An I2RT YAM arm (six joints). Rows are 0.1 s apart.
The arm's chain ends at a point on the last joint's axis. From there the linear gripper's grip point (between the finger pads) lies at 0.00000 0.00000 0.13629 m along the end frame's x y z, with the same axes.
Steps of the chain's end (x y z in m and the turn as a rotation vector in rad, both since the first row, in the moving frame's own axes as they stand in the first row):
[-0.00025 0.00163 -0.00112 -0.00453 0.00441 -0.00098]
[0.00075 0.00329 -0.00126 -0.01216 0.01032 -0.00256]
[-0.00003 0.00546 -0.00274 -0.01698 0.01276 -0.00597]
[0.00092 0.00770 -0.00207 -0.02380 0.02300 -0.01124]
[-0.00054 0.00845 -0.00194 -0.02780 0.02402 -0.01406]
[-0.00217 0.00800 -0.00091 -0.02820 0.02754 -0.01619]
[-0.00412 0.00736 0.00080 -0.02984 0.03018 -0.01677]
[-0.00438 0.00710 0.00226 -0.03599 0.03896 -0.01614]
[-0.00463 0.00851 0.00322 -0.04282 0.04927 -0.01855]
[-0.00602 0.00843 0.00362 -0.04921 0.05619 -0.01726]
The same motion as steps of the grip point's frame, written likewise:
[0.00035 0.00225 -0.00112 -0.00453 0.00441 -0.00098]
[0.00216 0.00495 -0.00128 -0.01216 0.01032 -0.00256]
[0.00172 0.00777 -0.00277 -0.01698 0.01276 -0.00597]
[0.00407 0.01093 -0.00214 -0.02380 0.02300 -0.01124]
[0.00276 0.01221 -0.00203 -0.02780 0.02402 -0.01406]
[0.00161 0.01181 -0.00102 -0.02820 0.02754 -0.01619]
[0.00003 0.01139 0.00068 -0.02984 0.03018 -0.01677]
[0.00097 0.01196 0.00207 -0.03599 0.03896 -0.01614]
[0.00213 0.01428 0.00293 -0.04282 0.04927 -0.01855]
[0.00169 0.01506 0.00324 -0.04921 0.05619 -0.01726]

